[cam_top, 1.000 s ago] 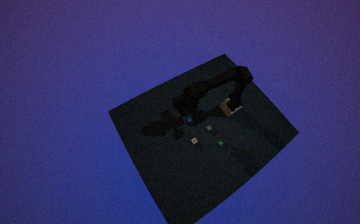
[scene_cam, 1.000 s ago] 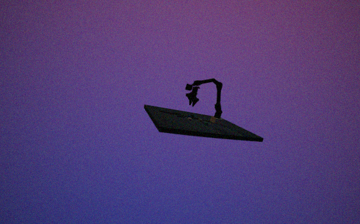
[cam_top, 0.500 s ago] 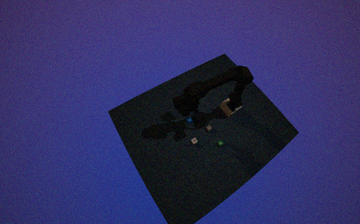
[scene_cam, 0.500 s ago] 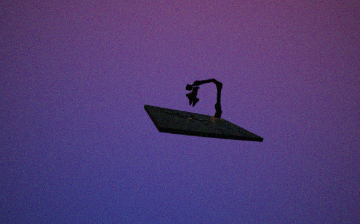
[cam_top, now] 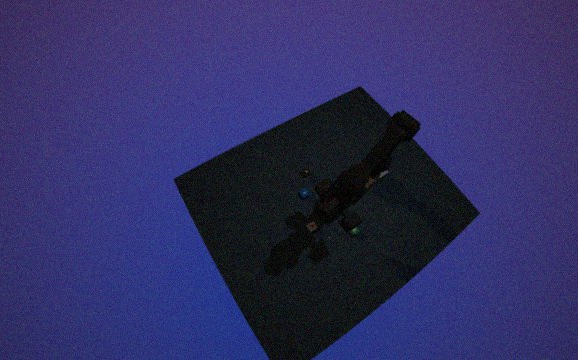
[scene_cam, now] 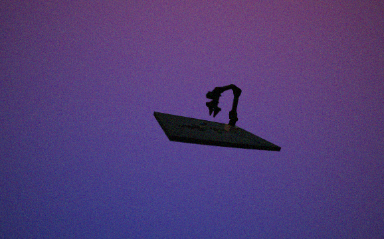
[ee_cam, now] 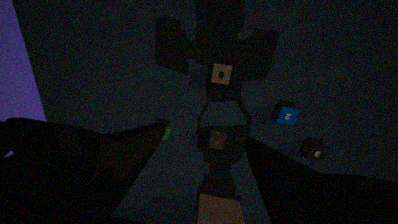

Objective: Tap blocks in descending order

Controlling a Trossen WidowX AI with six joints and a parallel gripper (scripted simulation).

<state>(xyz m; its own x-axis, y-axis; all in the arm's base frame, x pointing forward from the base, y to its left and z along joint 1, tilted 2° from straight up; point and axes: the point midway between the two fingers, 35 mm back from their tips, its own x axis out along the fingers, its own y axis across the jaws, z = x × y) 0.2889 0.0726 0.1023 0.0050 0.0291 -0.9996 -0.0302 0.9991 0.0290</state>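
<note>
The green block lies 70 mm behind my gripper tip, 90 mm to the left of it and 120 mm below it. Also, from my gripper tip: blue block: 10 mm ahead, 150 mm to the right, 120 mm below; then white block: 60 mm ahead, 10 mm to the right, 120 mm below; then tan block: 70 mm behind, 30 mm to the right, 120 mm below.
</note>
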